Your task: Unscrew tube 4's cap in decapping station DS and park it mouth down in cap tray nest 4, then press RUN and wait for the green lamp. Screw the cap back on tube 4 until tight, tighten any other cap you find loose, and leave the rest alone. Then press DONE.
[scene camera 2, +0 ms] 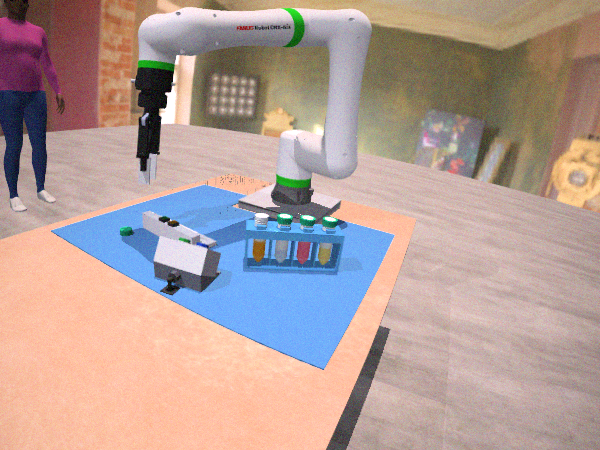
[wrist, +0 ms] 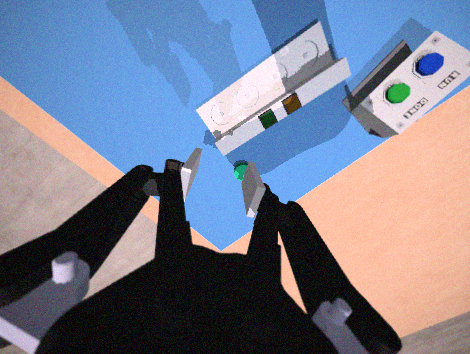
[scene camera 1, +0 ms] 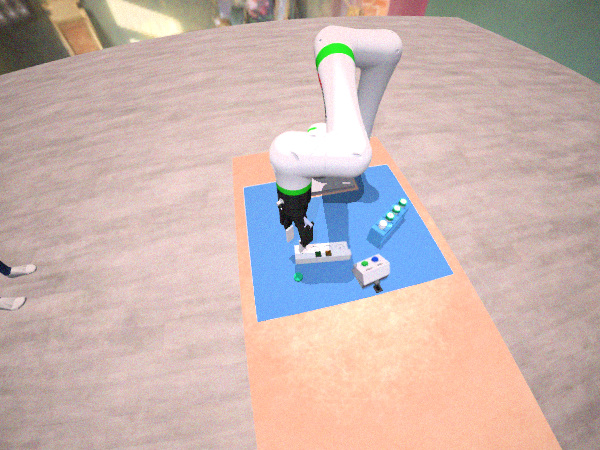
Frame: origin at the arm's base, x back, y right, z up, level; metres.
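Where they show: gripper, fingertip midpoint: (scene camera 2: 147,181) (wrist: 222,167) (scene camera 1: 296,244); arm's base at its link origin: (scene camera 2: 290,197).
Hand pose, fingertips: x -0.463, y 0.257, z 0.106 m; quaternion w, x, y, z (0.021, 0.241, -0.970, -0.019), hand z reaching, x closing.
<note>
Each offset is from my fingertips to the top centre of the thing. "pt": to the spot under its first point. Level surfaces: height alone.
My gripper (scene camera 1: 297,241) (scene camera 2: 148,176) (wrist: 222,167) is partly open and empty, above the left end of the white cap tray @(dy -0.105, dx +0.003, dz -0.080 m) (scene camera 1: 325,259) (scene camera 2: 155,223) (wrist: 240,137). The tray's round nests look empty in the wrist view. A green cap @(dy +0.019, dx -0.070, dz -0.120 m) (scene camera 1: 298,277) (scene camera 2: 126,231) (wrist: 240,170) lies on the mat off the tray's left end, apart from it and partly behind a finger in the wrist view. In the blue rack @(dy -0.422, dx +0.027, dz -0.031 m) (scene camera 1: 376,238) (scene camera 2: 292,270), the tube with orange liquid @(pt dy -0.358, dx -0.022, dz -0.094 m) (scene camera 2: 258,250) has a bare white neck; the other three tubes wear green caps. Cap tightness cannot be told.
The button box @(dy -0.251, dx -0.143, dz -0.050 m) (scene camera 1: 372,273) (scene camera 2: 180,257) stands right of the tray, with a blue RUN button @(dy -0.272, dx -0.119, dz -0.059 m) (scene camera 1: 375,259) (wrist: 430,64) and a green DONE button @(dy -0.227, dx -0.122, dz -0.059 m) (scene camera 1: 364,263) (wrist: 398,93). The green lamp @(dy -0.079, dx -0.020, dz -0.080 m) (wrist: 268,118) and amber lamp @(dy -0.118, dx -0.029, dz -0.080 m) (wrist: 292,103) look dark. A blue mat @(dz -0.134 m) (scene camera 1: 280,300) (scene camera 2: 300,310) lies beneath.
</note>
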